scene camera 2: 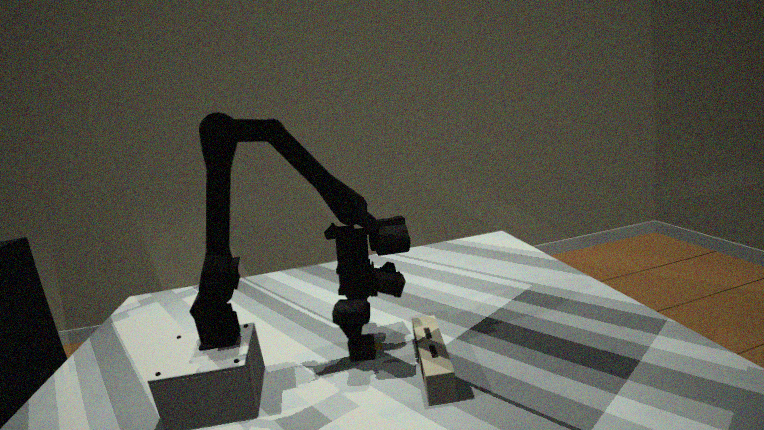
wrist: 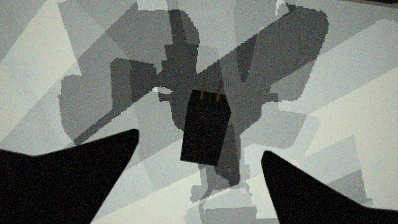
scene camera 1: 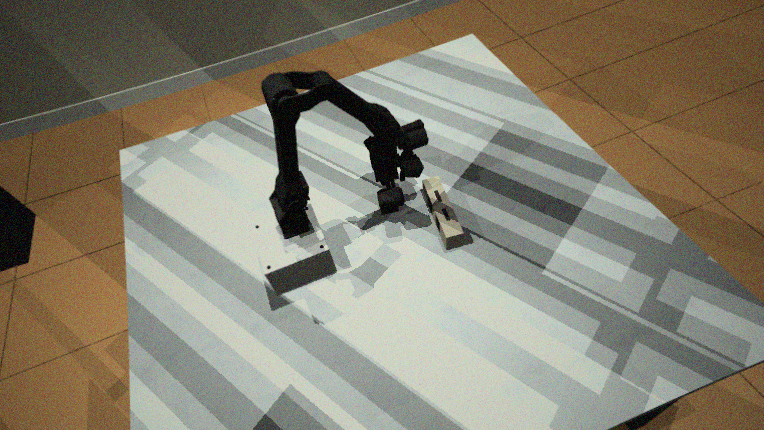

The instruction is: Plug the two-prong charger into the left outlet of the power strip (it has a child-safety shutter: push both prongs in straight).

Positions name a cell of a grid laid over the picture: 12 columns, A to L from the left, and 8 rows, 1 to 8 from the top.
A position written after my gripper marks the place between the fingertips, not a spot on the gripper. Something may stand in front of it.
my gripper: scene camera 2 F7; wrist G6; scene camera 1 G4
